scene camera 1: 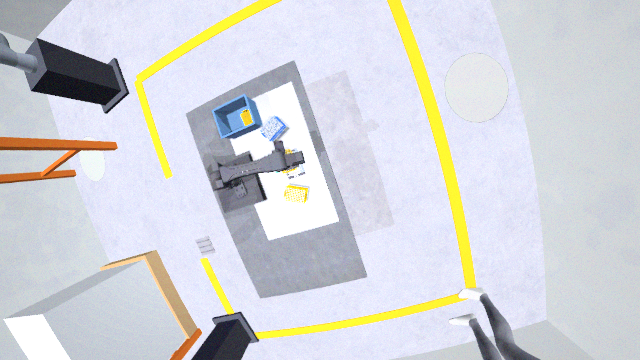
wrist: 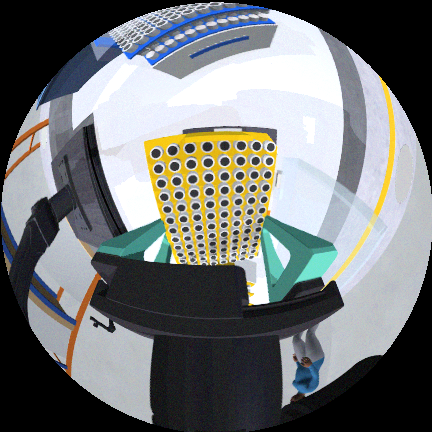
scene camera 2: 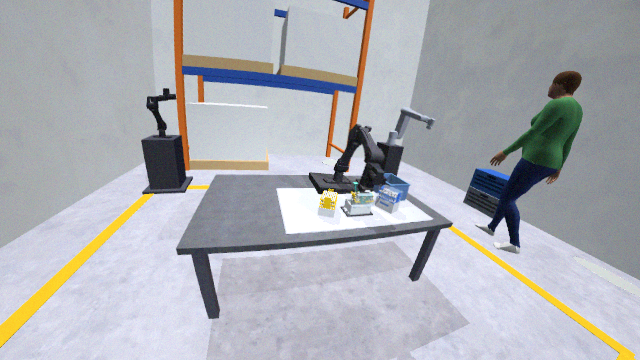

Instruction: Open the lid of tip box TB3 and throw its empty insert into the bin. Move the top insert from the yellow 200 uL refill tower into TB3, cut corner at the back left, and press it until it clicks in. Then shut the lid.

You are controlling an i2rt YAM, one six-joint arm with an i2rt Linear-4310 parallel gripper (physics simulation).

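My gripper [wrist: 216, 218], with teal fingers, is shut on a yellow insert full of tips [wrist: 215, 190] [scene camera 2: 362, 196]. The insert is over grey-white tip box TB3 [scene camera 2: 358, 207] [scene camera 1: 296, 174]; I cannot tell whether it is fully seated. Its cut corner shows at the top right in the wrist view. The box body is mostly hidden under the insert there. The clear lid [wrist: 325, 190] stands open on the side away from the robot base. The yellow refill tower [scene camera 1: 296, 193] [scene camera 2: 328, 202] stands beside TB3. A yellow insert [scene camera 1: 246, 117] lies in the blue bin [scene camera 1: 254, 111] [scene camera 2: 402, 190].
A blue-topped tip tower [scene camera 1: 274, 128] [scene camera 2: 388, 198] [wrist: 215, 47] stands between TB3 and the bin. The robot base [wrist: 82, 175] is on the near side. A white mat [scene camera 1: 280, 225] lies under the boxes on the dark table [scene camera 1: 310, 265]. A person [scene camera 2: 552, 132] is on the floor beyond the table.
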